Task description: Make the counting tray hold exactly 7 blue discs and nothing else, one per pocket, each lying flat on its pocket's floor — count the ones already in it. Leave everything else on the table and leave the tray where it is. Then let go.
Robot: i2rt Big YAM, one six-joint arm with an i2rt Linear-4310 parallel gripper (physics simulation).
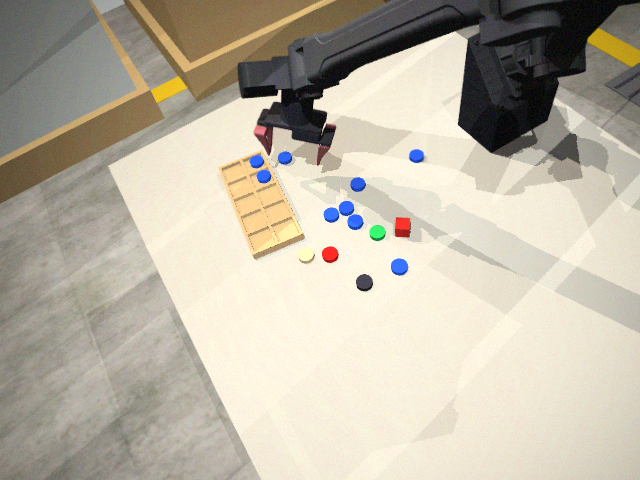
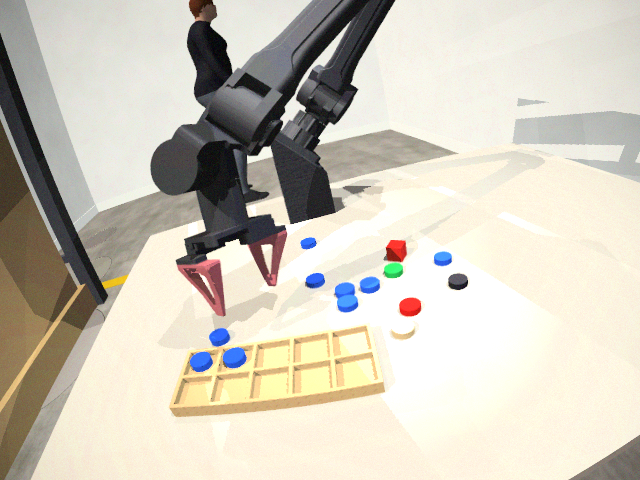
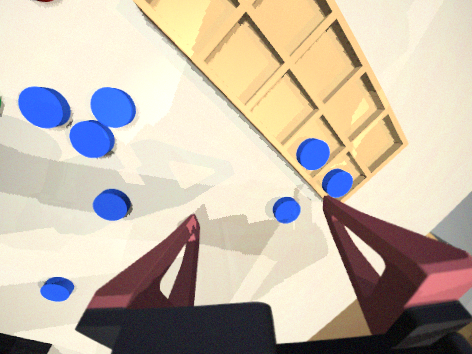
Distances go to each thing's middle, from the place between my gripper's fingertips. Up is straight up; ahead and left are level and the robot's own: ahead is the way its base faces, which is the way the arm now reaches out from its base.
Now: the wooden counting tray point(image 2: 339, 364) 100 mm ahead of my hand, 40 mm below it and 10 mm to the left of it.
